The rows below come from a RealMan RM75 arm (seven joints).
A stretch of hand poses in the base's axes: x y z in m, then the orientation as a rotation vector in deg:
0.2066 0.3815 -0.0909 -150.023 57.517 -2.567
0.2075 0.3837 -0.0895 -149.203 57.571 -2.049
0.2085 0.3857 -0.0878 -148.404 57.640 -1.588
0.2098 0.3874 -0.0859 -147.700 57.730 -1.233
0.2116 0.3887 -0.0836 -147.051 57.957 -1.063
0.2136 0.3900 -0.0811 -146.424 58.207 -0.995
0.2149 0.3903 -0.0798 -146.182 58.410 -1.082
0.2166 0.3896 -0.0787 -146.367 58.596 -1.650
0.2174 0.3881 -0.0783 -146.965 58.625 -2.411
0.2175 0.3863 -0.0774 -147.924 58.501 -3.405
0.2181 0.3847 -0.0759 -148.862 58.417 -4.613
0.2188 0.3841 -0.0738 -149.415 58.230 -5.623
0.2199 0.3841 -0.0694 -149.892 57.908 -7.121
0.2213 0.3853 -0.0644 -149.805 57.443 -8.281
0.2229 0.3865 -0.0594 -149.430 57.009 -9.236
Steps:
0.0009 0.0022 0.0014 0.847 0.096 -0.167
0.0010 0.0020 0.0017 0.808 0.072 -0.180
0.0013 0.0017 0.0019 0.690 0.040 -0.186
0.0018 0.0013 0.0023 0.553 -0.028 -0.287
0.0020 0.0013 0.0025 0.499 -0.080 -0.312
0.0013 0.0003 0.0013 0.131 -0.077 -0.206
0.0017 -0.0007 0.0011 -0.369 -0.263 -0.154
0.0008 -0.0015 0.0004 -0.740 -0.300 0.026
0.0001 -0.0018 0.0009 -1.080 -0.371 0.183
0.0006 -0.0016 0.0015 -1.136 -0.496 0.123
0.0007 -0.0006 0.0021 -0.718 -0.510 0.125
0.0011 0.0000 0.0044 -0.759 -0.869 0.137
0.0014 0.0012 0.0050 -0.135 -0.868 0.151
0.0016 0.0012 0.0050 0.164 -0.826 0.095

